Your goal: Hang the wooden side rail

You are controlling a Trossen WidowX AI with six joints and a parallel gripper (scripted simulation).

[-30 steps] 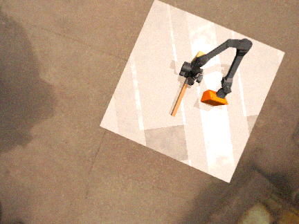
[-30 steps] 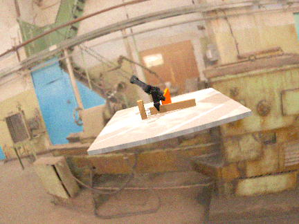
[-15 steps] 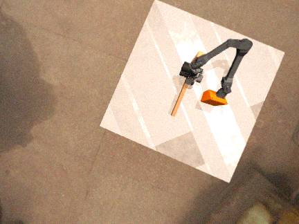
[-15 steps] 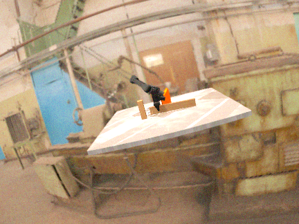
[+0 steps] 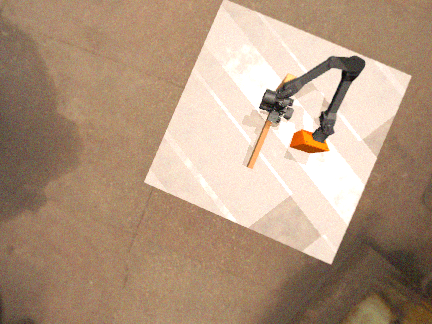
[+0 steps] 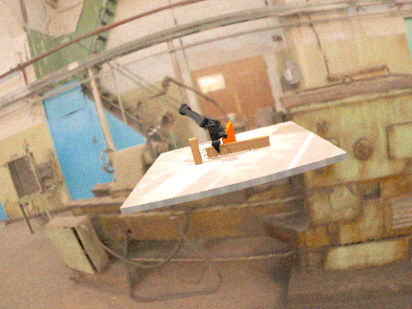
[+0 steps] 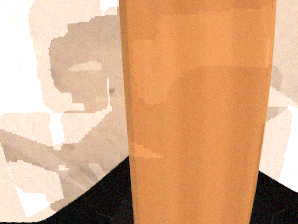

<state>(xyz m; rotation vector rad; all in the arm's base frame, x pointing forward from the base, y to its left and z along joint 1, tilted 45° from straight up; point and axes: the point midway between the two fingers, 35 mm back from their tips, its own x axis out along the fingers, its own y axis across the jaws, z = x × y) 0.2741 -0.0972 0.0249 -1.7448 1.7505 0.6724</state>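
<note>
Now: the headboard post 1 cm behind my gripper tip, 15 cm to the right of it and 5 cm above it.
</note>
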